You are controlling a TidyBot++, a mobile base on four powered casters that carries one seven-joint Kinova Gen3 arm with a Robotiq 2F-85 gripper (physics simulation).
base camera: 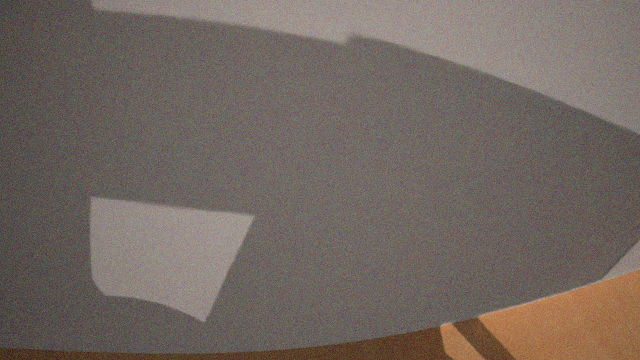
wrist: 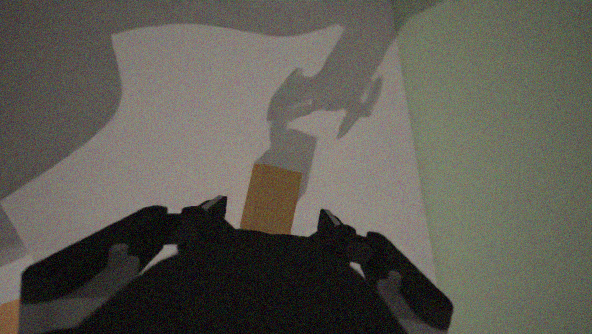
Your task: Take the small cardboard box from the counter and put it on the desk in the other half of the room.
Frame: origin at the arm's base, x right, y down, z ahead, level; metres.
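Where they show: gripper, fingertip midpoint: (wrist: 273, 212).
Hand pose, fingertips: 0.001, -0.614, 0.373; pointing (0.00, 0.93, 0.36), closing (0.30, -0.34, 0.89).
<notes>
After its pixels a point has its place, as x, y, z.
The small cardboard box (wrist: 271, 200) @(0.001, -0.574, 0.383) is orange-brown and sits on the light grey counter top (wrist: 200, 100) @(-0.132, -0.514, 0.330) in the wrist view. Its near end is hidden behind the gripper's dark body. My gripper (wrist: 273, 212) @(0.001, -0.614, 0.373) is open, with one fingertip to the left of the box and one to the right as seen from the wrist, and a gap on each side. The gripper is over the box; how high cannot be told exactly. The box does not show in the base camera view, and the desk is not recognisable in either view.
A pale green surface (wrist: 505, 150) @(0.001, -0.651, 0.783) runs along the right side of the counter in the wrist view. Shadows of the arm and gripper fall on the counter beyond the box. In the base camera view a large grey surface (base camera: 350, 175) @(0.004, 0.118, 0.187) stands above an orange-brown surface (base camera: 575, 325) @(0.312, 0.396, 0.242).
</notes>
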